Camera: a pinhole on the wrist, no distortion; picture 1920 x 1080 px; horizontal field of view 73.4 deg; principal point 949.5 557.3 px. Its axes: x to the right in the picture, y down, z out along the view. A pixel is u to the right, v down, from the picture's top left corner.
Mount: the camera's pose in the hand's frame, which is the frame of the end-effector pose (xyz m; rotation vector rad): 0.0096 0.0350 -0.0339 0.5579 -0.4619 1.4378
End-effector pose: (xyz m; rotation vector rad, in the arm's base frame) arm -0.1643 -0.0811 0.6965 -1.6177 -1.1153 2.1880
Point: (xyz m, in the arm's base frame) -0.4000 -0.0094 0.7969
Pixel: 824.3 396.0
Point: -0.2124 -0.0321 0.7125
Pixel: 487.6 252.4
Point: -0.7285 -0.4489 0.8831
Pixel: 1778.8 973.6
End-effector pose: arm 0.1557 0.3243 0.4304 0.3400 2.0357 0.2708
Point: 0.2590 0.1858 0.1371
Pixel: 842.3 101.5
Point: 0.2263 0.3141 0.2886
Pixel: 1227.9 114.4
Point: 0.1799 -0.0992 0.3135
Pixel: outside the picture
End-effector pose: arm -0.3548 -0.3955 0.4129 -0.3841 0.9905 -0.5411
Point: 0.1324 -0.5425 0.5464
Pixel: 1624.7 119.1
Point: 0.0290 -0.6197 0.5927
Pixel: 1249.8 182.6
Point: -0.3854 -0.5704 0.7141
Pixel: 178.2 1033.8
